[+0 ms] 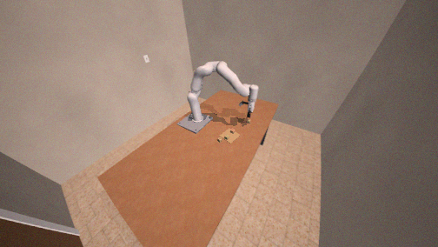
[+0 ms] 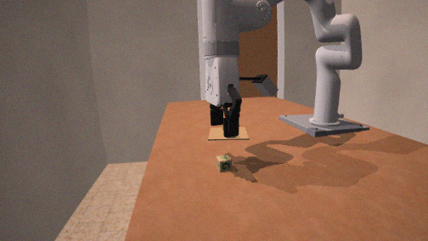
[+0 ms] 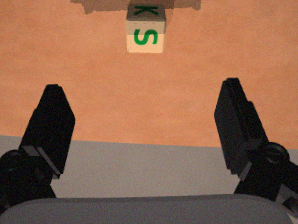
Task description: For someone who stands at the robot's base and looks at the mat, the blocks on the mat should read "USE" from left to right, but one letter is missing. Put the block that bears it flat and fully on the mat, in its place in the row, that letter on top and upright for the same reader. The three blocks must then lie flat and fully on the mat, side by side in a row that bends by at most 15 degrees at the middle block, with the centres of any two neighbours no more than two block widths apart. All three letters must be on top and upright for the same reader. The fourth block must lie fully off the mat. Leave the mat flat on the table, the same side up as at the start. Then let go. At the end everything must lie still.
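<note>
The block is 9 cm below my hand. Round my hand: mat: 10 cm behind, 26 cm to the right, 11 cm below.
</note>
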